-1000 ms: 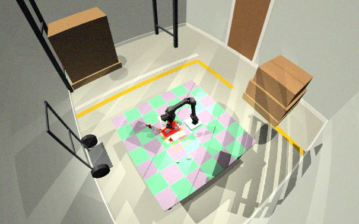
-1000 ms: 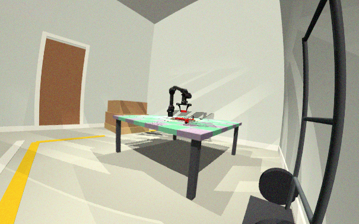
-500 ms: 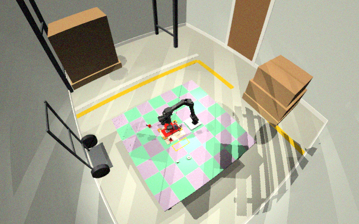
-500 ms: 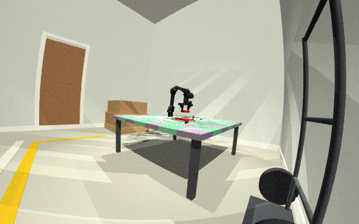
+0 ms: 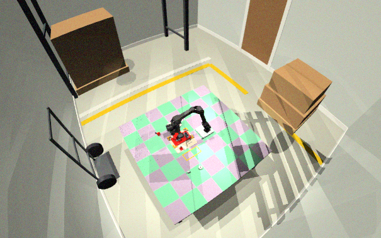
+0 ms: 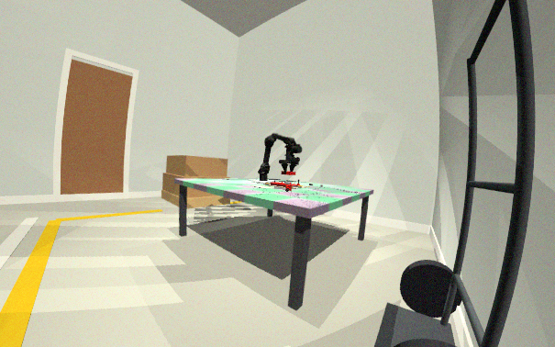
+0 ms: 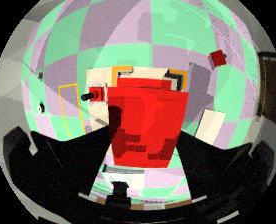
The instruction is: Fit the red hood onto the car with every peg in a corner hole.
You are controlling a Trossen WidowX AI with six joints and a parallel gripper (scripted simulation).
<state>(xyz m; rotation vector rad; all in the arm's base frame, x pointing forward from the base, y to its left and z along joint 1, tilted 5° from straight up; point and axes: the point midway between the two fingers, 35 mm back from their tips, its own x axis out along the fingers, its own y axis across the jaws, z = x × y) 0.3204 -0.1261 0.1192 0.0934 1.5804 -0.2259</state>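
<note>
The grey engine block is 80 mm below my gripper tip and 10 mm to the left of it. From my gripper tip the other things lie so: red hood 10 mm above; white plate 190 mm to the right, 110 mm below, 110 mm behind; jig 100 mm below, 30 mm behind, 20 mm to the left.
</note>
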